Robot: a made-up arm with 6 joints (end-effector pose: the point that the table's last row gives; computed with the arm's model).
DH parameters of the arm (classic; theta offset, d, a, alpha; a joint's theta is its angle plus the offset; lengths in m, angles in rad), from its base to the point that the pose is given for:
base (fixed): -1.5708 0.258 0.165 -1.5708
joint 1: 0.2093 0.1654 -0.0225 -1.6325
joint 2: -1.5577 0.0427 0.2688 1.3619
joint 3: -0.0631 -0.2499 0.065 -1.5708
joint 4: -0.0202 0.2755 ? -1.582
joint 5: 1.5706 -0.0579 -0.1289 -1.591
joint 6: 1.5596 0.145 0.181 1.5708
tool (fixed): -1.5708 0.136 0 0
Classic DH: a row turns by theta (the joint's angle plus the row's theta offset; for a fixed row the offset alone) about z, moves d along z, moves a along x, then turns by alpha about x.
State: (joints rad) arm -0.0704 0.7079 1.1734 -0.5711 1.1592 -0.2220
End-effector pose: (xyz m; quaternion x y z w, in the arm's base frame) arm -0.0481 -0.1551 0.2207 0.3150 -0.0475 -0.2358 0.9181
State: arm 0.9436 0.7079 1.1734 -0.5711 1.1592 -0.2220
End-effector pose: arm -0.0481 -0.1281 0.2467 0.7212 0.0730 -0.2291 0.6497
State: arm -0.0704 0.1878 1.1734 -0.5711 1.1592 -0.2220
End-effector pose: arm -0.0114 -0.2561 0.2043 0.3394 0.0053 0.0160 0.9405
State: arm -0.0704 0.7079 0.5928 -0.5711 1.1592 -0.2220
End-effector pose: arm -0.0241 -0.2179 -0.0085 0.1891 -0.2755 -0.1111 0.9359
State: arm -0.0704 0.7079 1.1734 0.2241 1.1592 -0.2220
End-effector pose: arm 0.0504 -0.1043 0.0745 -0.0373 0.0518 -0.3842 0.9210
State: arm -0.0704 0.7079 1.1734 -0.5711 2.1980 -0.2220
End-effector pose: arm -0.0007 -0.1137 0.0868 0.1634 -0.5230 -0.2510 0.7980
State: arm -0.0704 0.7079 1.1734 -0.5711 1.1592 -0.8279
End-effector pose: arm -0.1109 -0.2747 0.2177 0.5746 -0.1156 -0.2109 0.7823
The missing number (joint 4, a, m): -0.0219
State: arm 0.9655 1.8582 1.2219 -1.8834 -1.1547 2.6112
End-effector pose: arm -0.5092 0.0453 0.3029 -0.1192 -0.3520 0.3180 0.8722
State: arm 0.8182 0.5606 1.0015 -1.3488 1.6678 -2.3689
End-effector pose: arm 0.0562 0.0711 -0.1828 -0.7528 0.3207 -0.1915 0.5419
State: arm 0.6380 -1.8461 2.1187 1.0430 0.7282 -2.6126
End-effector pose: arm 0.4494 -0.4181 0.4370 0.6161 0.2691 0.3583 0.6478
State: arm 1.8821 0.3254 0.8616 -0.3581 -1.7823 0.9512
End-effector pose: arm 0.2037 -0.1873 0.2076 0.1567 0.0382 0.9698 0.1830
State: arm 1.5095 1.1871 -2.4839 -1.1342 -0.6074 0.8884
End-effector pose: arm 0.1285 -0.2098 -0.5061 -0.6481 0.0881 -0.2659 0.7082
